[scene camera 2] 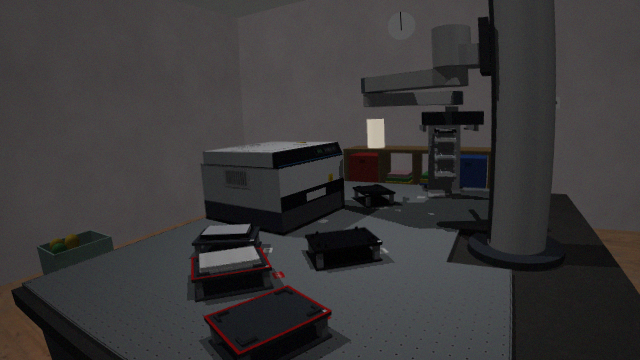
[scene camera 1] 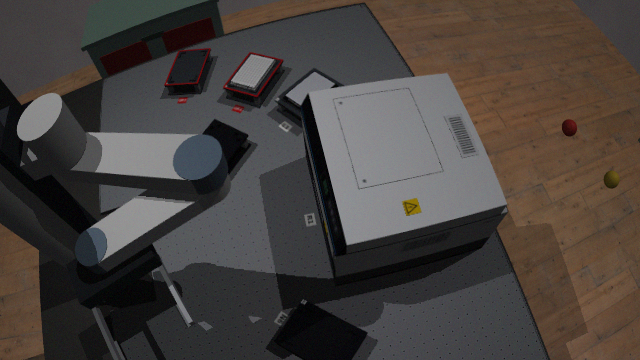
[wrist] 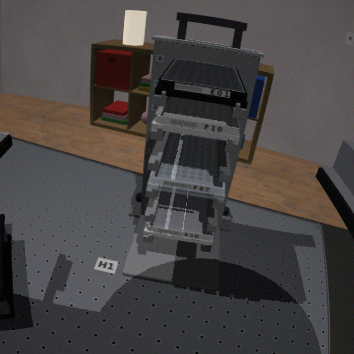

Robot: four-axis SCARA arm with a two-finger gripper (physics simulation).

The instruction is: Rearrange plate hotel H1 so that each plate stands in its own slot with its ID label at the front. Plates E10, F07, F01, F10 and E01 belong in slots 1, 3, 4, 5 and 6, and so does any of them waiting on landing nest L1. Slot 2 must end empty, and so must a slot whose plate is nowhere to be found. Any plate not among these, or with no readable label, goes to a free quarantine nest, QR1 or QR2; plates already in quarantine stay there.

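Places are measured from the arm's base along level axes (x ahead, y left, z up), in centimetres.
Pixels of known places: gripper, fingertip midpoint: (scene camera 2: 444, 126) (scene camera 1: 155, 344) (wrist: 166, 135); arm's base, origin of the base link: (scene camera 2: 515, 251).
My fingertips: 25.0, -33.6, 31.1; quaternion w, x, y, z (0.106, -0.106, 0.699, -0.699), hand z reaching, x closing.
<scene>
Ahead of a thing's pixels: the offset from my fingertips to its top centre, as dx, dy, dz. "spot": to the spot under its first point.
Plate hotel H1 @(spot: +4.3, -27.5, -0.2) (wrist: 205, 51) (scene camera 2: 456, 160) faces me in the wrist view. From top down it holds dark plate E01 @(+2.9, -21.2, -1.7) (wrist: 220, 93), clear plate F10 @(+2.9, -21.2, -5.2) (wrist: 213, 128), clear plate F07 @(+2.9, -21.2, -12.3) (wrist: 201, 188) and a bottom plate @(+2.9, -21.2, -19.4) (wrist: 177, 234), whose blurred label looks like E10. Gaps lie above and below F07. My gripper (scene camera 1: 155, 341) (scene camera 2: 448, 128) (wrist: 166, 135) is open and empty, in front of the hotel, fingers wide apart. A pale plate @(+45.5, +63.3, -23.4) (scene camera 1: 311, 87) (scene camera 2: 226, 230) rests on a dark nest beside the instrument; its floor tag is unreadable. One red-rimmed nest @(+11.8, +90.0, -24.2) (scene camera 1: 189, 67) (scene camera 2: 267, 320) is empty; the other holds a white plate @(+31.7, +77.1, -23.4) (scene camera 1: 253, 71) (scene camera 2: 230, 260).
A large white instrument @(+55.9, +26.8, -4.7) (scene camera 1: 390, 150) (scene camera 2: 240, 185) stands mid-table. A black nest @(+15.9, +54.0, -23.8) (scene camera 1: 227, 137) (scene camera 2: 344, 241) is partly under the arm in scene camera 1. Another black nest @(+28.2, -1.3, -24.2) (scene camera 1: 322, 332) (scene camera 2: 374, 191) stands on the instrument's hotel side. The arm column (scene camera 2: 522, 125) rises at the table's edge.
</scene>
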